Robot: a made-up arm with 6 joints. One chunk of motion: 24 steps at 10 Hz.
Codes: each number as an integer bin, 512 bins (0 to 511) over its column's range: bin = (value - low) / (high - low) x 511, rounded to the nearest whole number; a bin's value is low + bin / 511 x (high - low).
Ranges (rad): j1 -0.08..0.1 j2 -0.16..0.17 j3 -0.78..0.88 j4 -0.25..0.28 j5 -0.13..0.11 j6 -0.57..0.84
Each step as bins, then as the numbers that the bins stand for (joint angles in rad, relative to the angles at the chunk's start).
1 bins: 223 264 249 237 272 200
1 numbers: -0.0014 0.0105 0.0289 -0.0042 -0.0023 -0.0181
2 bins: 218 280 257 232 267 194
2 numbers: -0.0032 0.0208 0.0549 -0.0094 -0.0046 -0.0347
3 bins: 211 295 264 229 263 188
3 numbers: -0.0057 0.0305 0.0776 -0.0125 -0.0065 -0.0513
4 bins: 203 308 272 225 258 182
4 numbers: -0.0085 0.0389 0.1036 -0.0166 -0.0088 -0.0678
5 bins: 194 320 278 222 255 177
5 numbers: -0.0117 0.0467 0.1231 -0.0197 -0.0102 -0.0816
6 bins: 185 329 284 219 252 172
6 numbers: -0.0148 0.0525 0.1426 -0.0229 -0.0116 -0.0954
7 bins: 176 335 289 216 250 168
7 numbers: -0.0180 0.0563 0.1588 -0.0260 -0.0126 -0.1064
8 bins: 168 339 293 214 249 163
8 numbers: -0.0208 0.0589 0.1718 -0.0280 -0.0131 -0.1202
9 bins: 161 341 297 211 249 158
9 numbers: -0.0233 0.0602 0.1848 -0.0312 -0.0131 -0.1340
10 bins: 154 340 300 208 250 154
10 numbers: -0.0258 0.0596 0.1946 -0.0343 -0.0126 -0.1451
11 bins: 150 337 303 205 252 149
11 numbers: -0.0272 0.0576 0.2043 -0.0374 -0.0116 -0.1589
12 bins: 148 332 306 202 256 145
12 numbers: -0.0279 0.0544 0.2141 -0.0405 -0.0098 -0.1699
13 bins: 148 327 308 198 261 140
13 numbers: -0.0279 0.0512 0.2205 -0.0446 -0.0074 -0.1837
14 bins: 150 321 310 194 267 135
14 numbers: -0.0272 0.0473 0.2270 -0.0488 -0.0046 -0.1975
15 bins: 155 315 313 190 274 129
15 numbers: -0.0254 0.0434 0.2368 -0.0529 -0.0013 -0.2141
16 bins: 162 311 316 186 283 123
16 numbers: -0.0229 0.0408 0.2465 -0.0571 0.0029 -0.2306
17 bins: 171 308 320 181 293 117
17 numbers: -0.0198 0.0389 0.2595 -0.0623 0.0076 -0.2472
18 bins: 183 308 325 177 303 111
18 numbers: -0.0155 0.0389 0.2758 -0.0664 0.0123 -0.2637
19 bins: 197 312 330 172 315 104
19 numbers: -0.0106 0.0415 0.2920 -0.0716 0.0179 -0.2830
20 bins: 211 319 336 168 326 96
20 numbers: -0.0057 0.0460 0.3115 -0.0758 0.0231 -0.3051
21 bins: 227 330 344 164 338 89
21 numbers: 0.0000 0.0531 0.3375 -0.0799 0.0287 -0.3244
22 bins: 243 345 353 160 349 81
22 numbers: 0.0056 0.0628 0.3667 -0.0841 0.0339 -0.3465
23 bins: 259 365 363 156 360 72
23 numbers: 0.0112 0.0757 0.3992 -0.0882 0.0391 -0.3713
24 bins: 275 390 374 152 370 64
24 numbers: 0.0169 0.0919 0.4350 -0.0923 0.0438 -0.3934
